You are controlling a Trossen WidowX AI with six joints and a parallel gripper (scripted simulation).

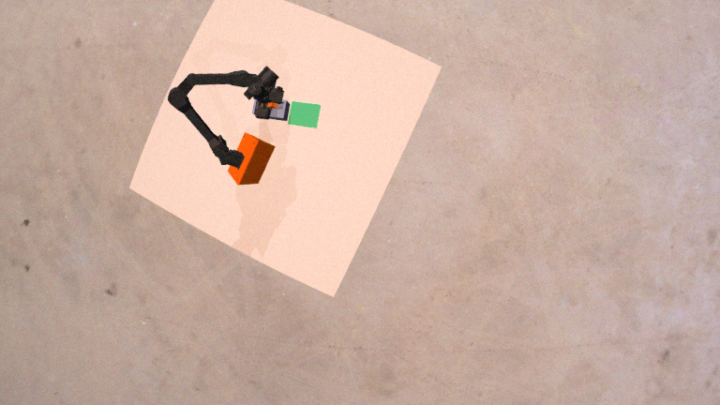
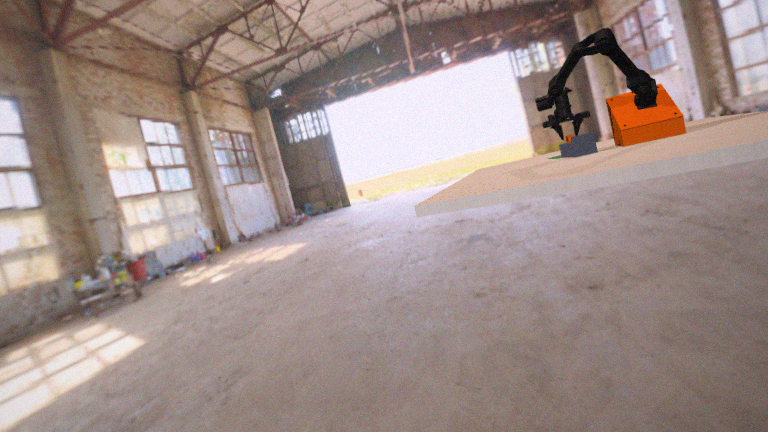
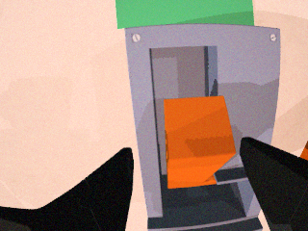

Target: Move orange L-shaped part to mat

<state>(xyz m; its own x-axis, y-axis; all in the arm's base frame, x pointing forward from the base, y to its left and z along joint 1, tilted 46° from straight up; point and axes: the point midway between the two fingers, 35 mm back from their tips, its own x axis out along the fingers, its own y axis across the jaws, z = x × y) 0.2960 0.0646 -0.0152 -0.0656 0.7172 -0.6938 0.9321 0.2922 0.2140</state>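
Right now my gripper tip is 4 cm above the orange L-shaped part, 3 cm to the right of it and 3 cm past it. The rest, counted from my gripper tip: green mat 14 cm to the right, 10 cm below, 3 cm ahead.
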